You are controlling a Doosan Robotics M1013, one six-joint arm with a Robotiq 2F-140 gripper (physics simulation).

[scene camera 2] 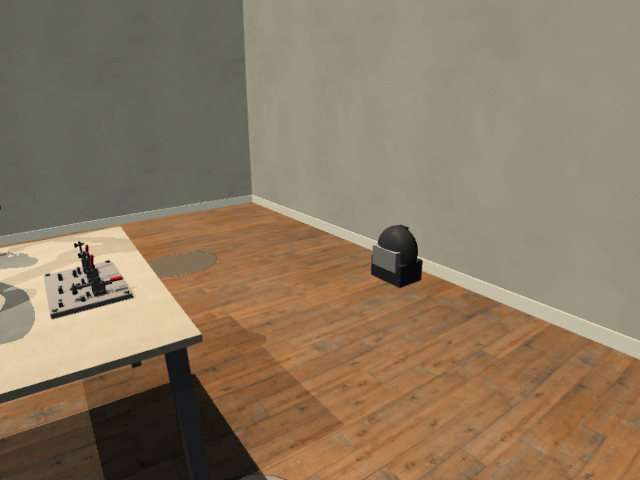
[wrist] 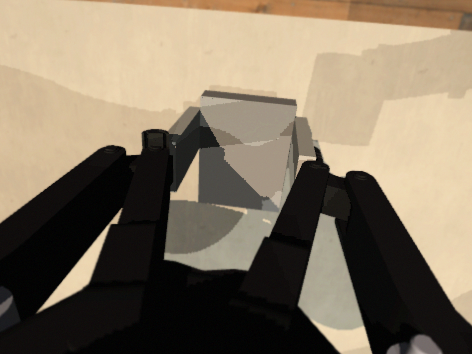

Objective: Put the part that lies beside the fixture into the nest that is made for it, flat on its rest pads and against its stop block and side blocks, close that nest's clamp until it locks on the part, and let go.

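Frame: origin at the arm's base, x up, y right, z ahead, level; metres.
Where they show: gripper, fingertip midpoint: [wrist: 245, 131].
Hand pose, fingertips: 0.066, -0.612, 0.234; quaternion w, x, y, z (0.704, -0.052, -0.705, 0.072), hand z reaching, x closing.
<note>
Each offset is from my fingertips to the top centre of the thing, as dx, dy, dz. "pt": to the spot under its first point. Level surfaces: height alone.
The part, a grey block with a flat broad face @(+0.006, +0.017, -0.003) [wrist: 250, 150], is held between the finger pads in the wrist view. My gripper [wrist: 245, 131] is shut on it, one pad on its left side and one on its right. The part is held above the table top; its underside is hidden. The gripper does not show in the scene view. The fixture @(pt -0.094, +0.812, +0.119) [scene camera 2: 67, 304] is a light grey plate on the table, with black blocks, black clamps and red clamp handles. The fixture does not show in the wrist view. Which nest fits the part is too small to tell.
The pale table @(dx -0.110) [scene camera 2: 155, 320] [wrist: 125, 50] carries the fixture near its right edge. Shadows fall on the table top. A dark rounded object on a black base [scene camera 2: 398, 248] stands on the wooden floor [scene camera 2: 310, 361] near the wall.
</note>
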